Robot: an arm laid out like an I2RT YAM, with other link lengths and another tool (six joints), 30 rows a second.
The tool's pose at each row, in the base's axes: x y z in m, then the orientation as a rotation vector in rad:
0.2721 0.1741 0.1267 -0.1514 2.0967 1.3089
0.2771 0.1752 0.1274 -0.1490 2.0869 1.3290
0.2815 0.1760 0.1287 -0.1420 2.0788 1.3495
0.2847 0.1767 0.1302 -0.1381 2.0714 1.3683
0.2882 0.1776 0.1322 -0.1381 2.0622 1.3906
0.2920 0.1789 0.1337 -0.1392 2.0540 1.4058
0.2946 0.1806 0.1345 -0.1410 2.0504 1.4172
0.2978 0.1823 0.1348 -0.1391 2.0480 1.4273
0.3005 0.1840 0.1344 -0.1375 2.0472 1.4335
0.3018 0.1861 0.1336 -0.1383 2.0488 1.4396
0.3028 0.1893 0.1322 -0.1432 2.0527 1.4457
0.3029 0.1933 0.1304 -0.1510 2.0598 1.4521
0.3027 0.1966 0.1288 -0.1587 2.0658 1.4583
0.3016 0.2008 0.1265 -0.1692 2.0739 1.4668
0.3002 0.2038 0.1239 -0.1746 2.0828 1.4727
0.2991 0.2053 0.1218 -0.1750 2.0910 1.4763
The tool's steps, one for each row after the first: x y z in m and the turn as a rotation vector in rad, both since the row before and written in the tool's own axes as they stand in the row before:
-0.0040 -0.0010 0.0030 -0.0155 -0.0028 0.0069
-0.0040 -0.0005 0.0023 -0.0140 -0.0032 0.0105
-0.0032 0.0002 0.0017 -0.0134 -0.0017 0.0083
-0.0037 0.0005 0.0019 -0.0172 -0.0002 0.0071
-0.0035 0.0002 0.0025 -0.0127 -0.0010 0.0035
-0.0021 0.0003 0.0024 -0.0088 0.0016 0.0031
-0.0023 -0.0004 0.0028 -0.0067 0.0005 0.0050
-0.0015 -0.0008 0.0027 -0.0037 0.0006 0.0036
-0.0001 -0.0004 0.0026 -0.0033 0.0035 0.0032
0.0008 -0.0003 0.0035 -0.0034 0.0070 0.0018
0.0019 0.0001 0.0040 -0.0031 0.0108 0.0016
0.0018 0.0001 0.0032 -0.0033 0.0099 0.0011
0.0031 0.0002 0.0038 -0.0046 0.0135 0.0016
0.0032 -0.0004 0.0027 -0.0015 0.0109 0.0035
0.0023 -0.0007 0.0014 0.0007 0.0074 0.0049

